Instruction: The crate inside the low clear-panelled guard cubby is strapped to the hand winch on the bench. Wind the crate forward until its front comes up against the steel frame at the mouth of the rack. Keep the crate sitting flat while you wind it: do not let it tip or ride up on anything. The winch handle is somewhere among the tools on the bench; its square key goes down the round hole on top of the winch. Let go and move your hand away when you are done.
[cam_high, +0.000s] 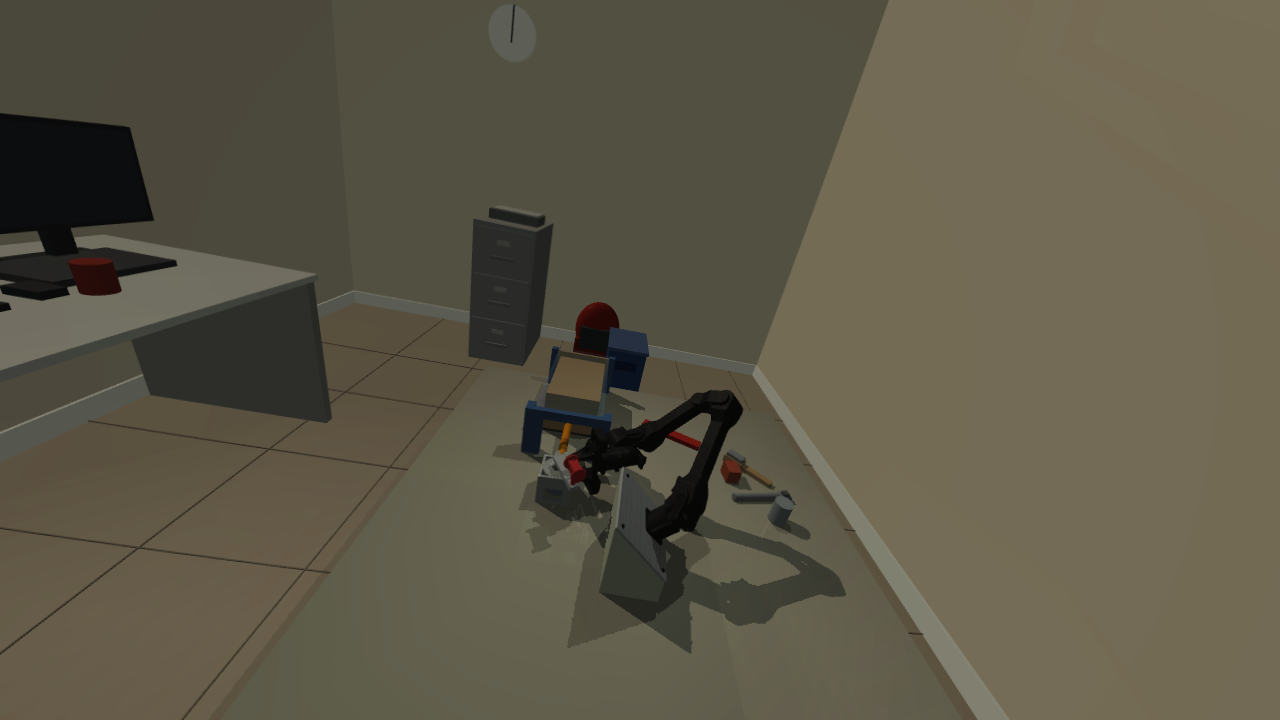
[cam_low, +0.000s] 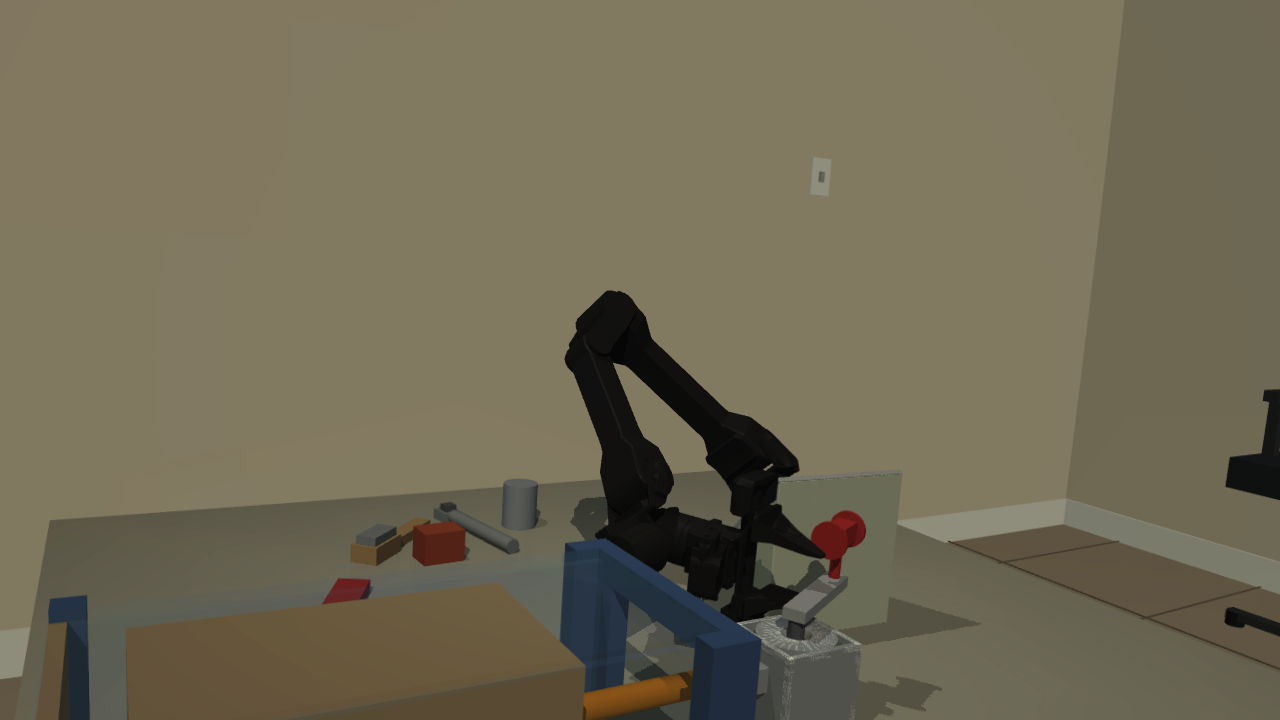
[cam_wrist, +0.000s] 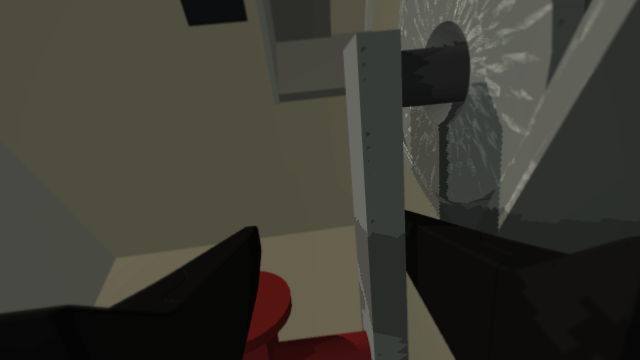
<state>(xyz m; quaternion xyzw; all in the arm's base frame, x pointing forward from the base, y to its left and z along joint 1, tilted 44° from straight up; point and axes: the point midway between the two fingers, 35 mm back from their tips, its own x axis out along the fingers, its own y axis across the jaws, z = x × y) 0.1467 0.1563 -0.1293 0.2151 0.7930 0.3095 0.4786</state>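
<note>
Right now the winch handle is 1 cm behind my gripper tip, 1 cm to the right of it and 1 cm below it. Also, from my gripper tip: clear-panelled cubby 45 cm ahead, 3 cm to the left, 1 cm below; grey winch 3 cm ahead, 1 cm to the left, 10 cm below; red knob 4 cm behind, 3 cm to the right, 2 cm above.
</note>
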